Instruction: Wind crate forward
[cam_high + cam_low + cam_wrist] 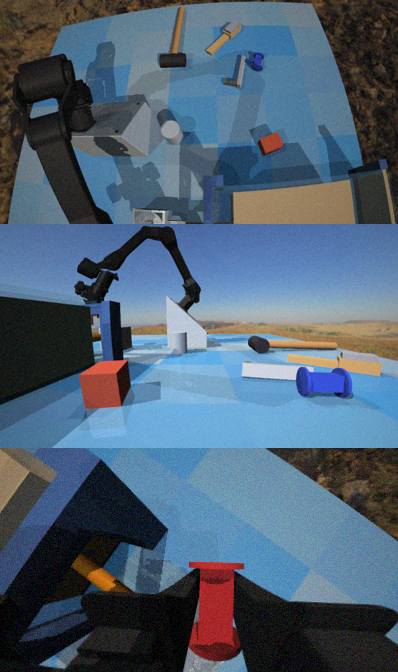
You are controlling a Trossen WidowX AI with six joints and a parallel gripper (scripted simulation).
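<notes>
The frame lies 120 mm ahead of my gripper tip, 120 mm to the left of it and 20 mm below it. Also, from my gripper tip: crank with blue grip: 220 mm ahead, 630 mm to the left, 110 mm below; red grip: 10 mm behind, 20 mm to the left, 10 mm above; winch: 60 mm behind, 100 mm to the left, 100 mm below.
</notes>
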